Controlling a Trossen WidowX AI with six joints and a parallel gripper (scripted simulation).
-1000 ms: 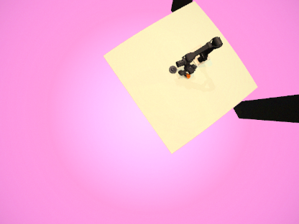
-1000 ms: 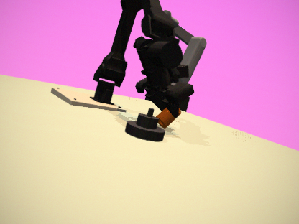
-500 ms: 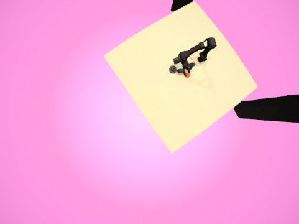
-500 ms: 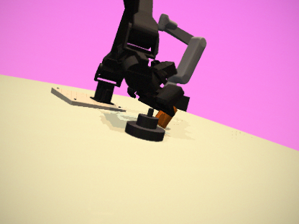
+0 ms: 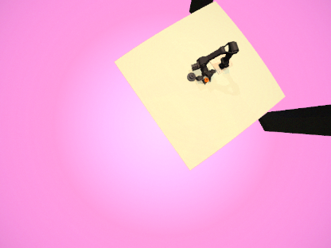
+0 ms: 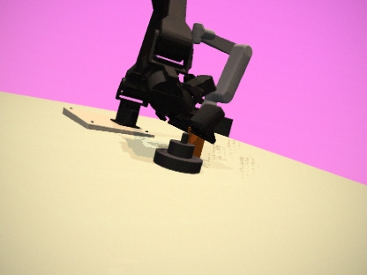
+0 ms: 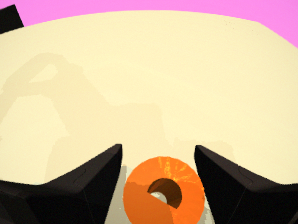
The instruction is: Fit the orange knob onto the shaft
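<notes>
The orange knob lies 3 cm to the right of my gripper tip and 1 cm below it. From my gripper tip the other things lie so: dark pedestal 8 cm ahead, 14 cm to the right, 1 cm below.
</notes>
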